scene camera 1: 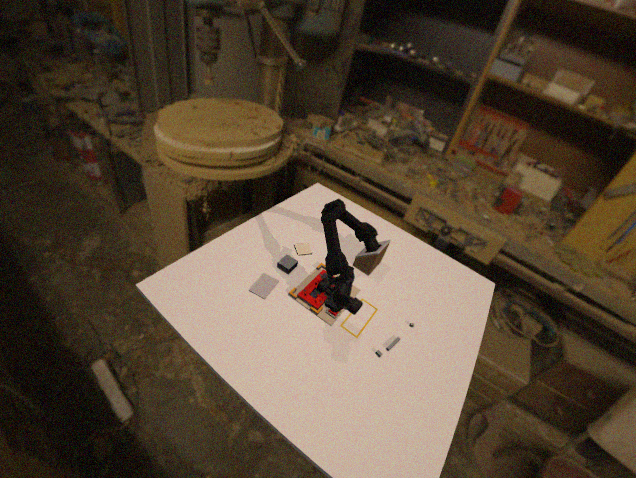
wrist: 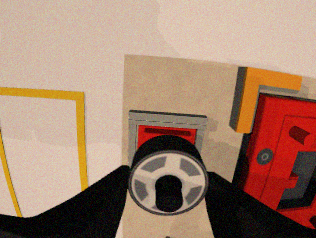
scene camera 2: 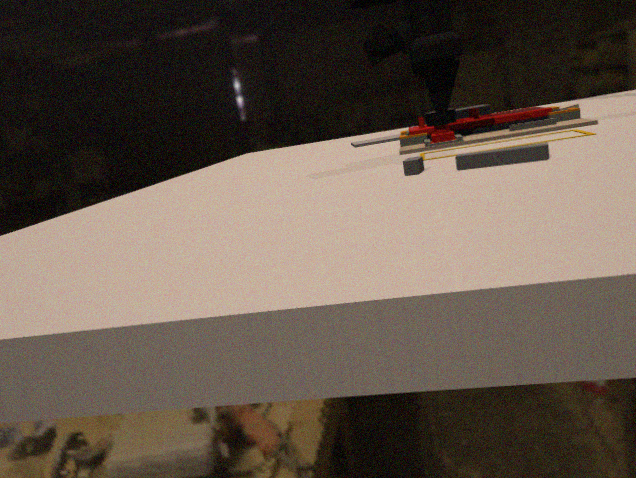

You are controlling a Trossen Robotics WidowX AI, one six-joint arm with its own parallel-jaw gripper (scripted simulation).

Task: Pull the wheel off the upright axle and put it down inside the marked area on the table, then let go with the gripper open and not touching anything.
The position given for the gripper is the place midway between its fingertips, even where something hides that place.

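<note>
The gripper (scene camera 2: 441,118) is visible, and the same gripper (wrist: 167,176) appears as well.
</note>
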